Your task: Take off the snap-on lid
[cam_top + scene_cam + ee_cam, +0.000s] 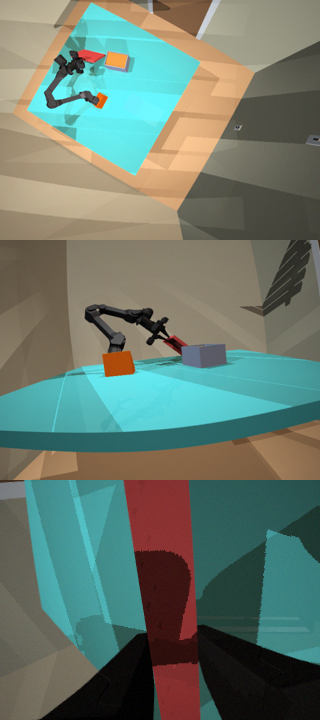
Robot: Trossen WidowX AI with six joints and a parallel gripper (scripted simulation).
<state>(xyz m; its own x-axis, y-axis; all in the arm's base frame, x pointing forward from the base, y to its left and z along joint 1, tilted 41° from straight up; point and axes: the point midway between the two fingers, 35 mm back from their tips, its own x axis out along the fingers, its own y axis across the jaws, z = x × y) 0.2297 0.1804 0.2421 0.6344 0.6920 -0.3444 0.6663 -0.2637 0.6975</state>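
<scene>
My gripper tip is now 60 mm short of the lid, 50 mm above it and 10 mm to the right of it. The rest, counted from my gripper tip: grey storage box 230 mm to the right, 170 mm ahead, 90 mm below.
</scene>
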